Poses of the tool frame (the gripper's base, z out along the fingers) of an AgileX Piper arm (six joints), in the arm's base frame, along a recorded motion.
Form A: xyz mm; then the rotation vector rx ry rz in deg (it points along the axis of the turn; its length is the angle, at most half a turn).
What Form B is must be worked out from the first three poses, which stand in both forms.
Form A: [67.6 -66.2 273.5 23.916 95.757 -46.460]
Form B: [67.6 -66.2 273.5 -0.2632 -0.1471 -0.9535 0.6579 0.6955 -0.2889]
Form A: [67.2 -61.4 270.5 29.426 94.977 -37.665]
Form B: [67.2 -61.4 270.5 -0.1830 -0.0233 -0.9828 0.6567 0.7411 -0.1398]
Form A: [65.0 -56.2 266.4 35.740 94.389 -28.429]
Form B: [65.0 -56.2 266.4 -0.1104 0.1234 -0.9862 0.6476 0.7617 0.0228]
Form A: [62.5 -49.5 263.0 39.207 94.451 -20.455]
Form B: [62.5 -49.5 263.0 -0.0706 0.2344 -0.9696 0.6146 0.7758 0.1428]
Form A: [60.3 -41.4 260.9 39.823 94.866 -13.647]
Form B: [60.3 -41.4 260.9 -0.0560 0.3066 -0.9502 0.5620 0.7963 0.2238]
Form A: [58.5 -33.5 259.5 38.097 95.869 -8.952]
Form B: [58.5 -33.5 259.5 -0.0672 0.3364 -0.9393 0.5045 0.8237 0.2589]
